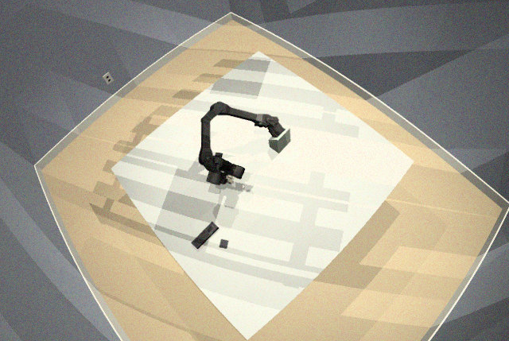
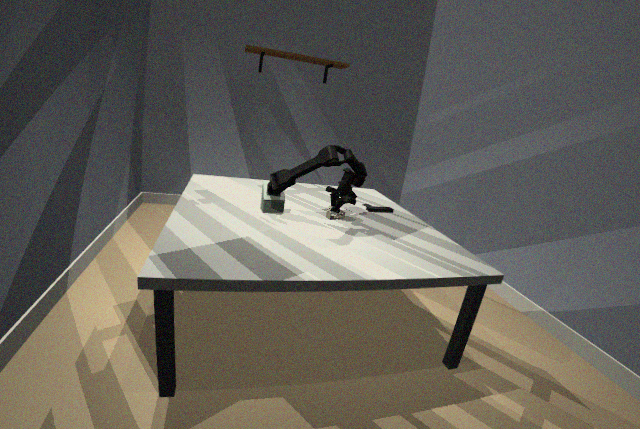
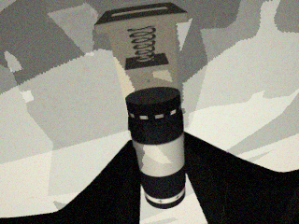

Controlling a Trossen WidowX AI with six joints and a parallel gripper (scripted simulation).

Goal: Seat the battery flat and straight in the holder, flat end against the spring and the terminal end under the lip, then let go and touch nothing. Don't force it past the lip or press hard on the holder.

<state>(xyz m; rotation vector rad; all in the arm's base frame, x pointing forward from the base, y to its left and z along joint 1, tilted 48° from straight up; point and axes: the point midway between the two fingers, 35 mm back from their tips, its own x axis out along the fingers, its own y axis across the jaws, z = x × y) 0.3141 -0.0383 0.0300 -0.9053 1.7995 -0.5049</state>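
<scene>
Right now my gripper tip is 4 cm short of the small square pad, 2 cm above it and 1 cm to the right of it. The rest, counted from my gripper tip: small dark square: 30 cm ahead, 26 cm to the left, 4 cm below; battery: 1 cm above.
</scene>
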